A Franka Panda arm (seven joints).
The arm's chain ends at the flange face. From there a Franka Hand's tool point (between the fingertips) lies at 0.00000 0.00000 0.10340 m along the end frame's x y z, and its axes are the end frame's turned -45 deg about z.
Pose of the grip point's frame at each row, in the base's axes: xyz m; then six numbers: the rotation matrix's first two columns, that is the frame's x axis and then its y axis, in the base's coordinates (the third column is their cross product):
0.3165 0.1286 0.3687 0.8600 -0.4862 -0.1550 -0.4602 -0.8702 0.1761
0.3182 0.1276 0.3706 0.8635 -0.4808 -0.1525 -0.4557 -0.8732 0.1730
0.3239 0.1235 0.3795 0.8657 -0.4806 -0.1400 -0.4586 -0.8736 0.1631
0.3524 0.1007 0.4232 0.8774 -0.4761 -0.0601 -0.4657 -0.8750 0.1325
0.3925 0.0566 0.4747 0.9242 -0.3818 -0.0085 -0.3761 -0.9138 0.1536
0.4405 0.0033 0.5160 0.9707 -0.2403 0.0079 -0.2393 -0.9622 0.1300
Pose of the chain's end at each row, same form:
0.3393 0.1369 0.4692 0.2827 -0.9591 0.0149 -0.9335 -0.2715 0.2341
0.3406 0.1359 0.4712 0.2884 -0.9574 0.0145 -0.9328 -0.2775 0.2302
0.3447 0.1315 0.4805 0.2879 -0.9576 0.0163 -0.9364 -0.2779 0.2143
0.3644 0.1098 0.5255 0.2911 -0.9554 0.0512 -0.9497 -0.2821 0.1362
0.3994 0.0709 0.5769 0.3876 -0.9161 0.1026 -0.9195 -0.3762 0.1146
0.4429 0.0165 0.6185 0.5172 -0.8503 0.0975 -0.8556 -0.5105 0.0863

